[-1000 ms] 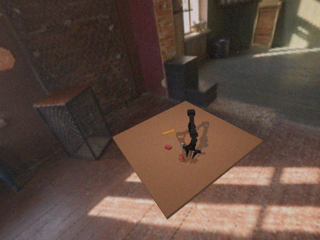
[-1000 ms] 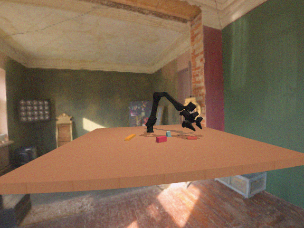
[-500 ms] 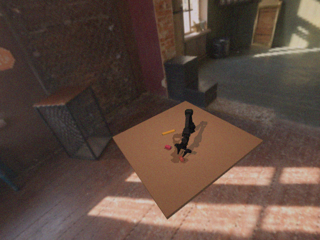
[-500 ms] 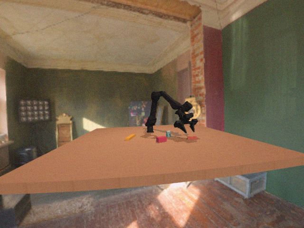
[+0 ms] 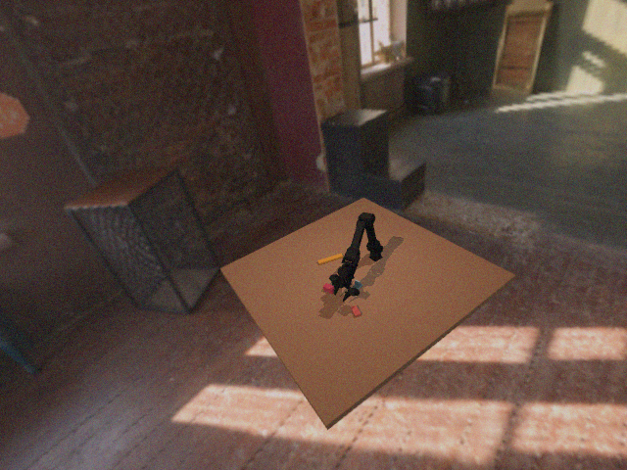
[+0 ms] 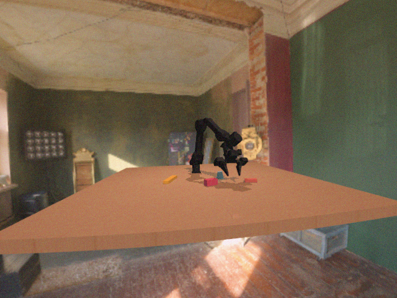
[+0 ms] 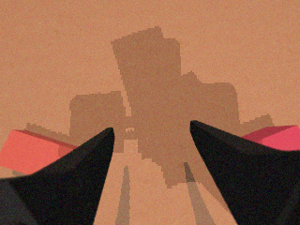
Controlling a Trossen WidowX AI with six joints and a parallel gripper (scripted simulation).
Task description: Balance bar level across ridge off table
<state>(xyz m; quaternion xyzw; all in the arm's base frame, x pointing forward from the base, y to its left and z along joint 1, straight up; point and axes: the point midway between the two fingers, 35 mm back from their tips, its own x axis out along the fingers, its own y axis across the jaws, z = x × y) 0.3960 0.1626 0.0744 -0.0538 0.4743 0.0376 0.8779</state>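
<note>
The pink-red block lies 12 cm to the right of my gripper tip, 3 cm below it and 2 cm behind it. Also, from my gripper tip: bar 34 cm to the right, 18 cm behind, 4 cm below.
</note>
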